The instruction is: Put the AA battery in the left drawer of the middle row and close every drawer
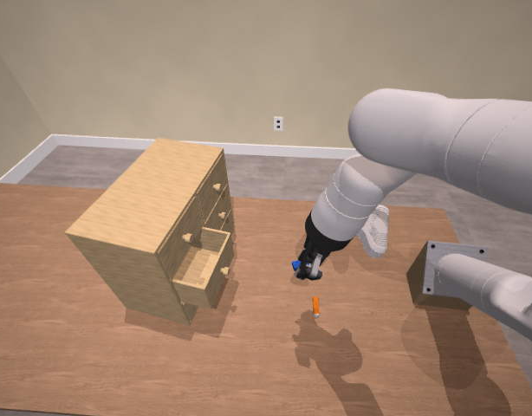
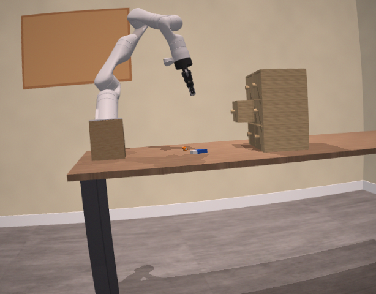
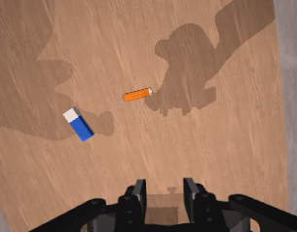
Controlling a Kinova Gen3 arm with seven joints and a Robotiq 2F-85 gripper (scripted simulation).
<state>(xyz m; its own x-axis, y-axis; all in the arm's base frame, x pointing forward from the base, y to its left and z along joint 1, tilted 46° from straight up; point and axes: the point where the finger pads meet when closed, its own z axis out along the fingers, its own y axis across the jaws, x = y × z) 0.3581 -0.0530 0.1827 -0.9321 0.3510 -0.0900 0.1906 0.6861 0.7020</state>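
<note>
Now: hand 240 mm above the orange AA battery, 50 mm past it and 30 mm to the left of it. Round my hand: eraser 240 mm below, 160 mm to the right, 30 mm behind.
</note>
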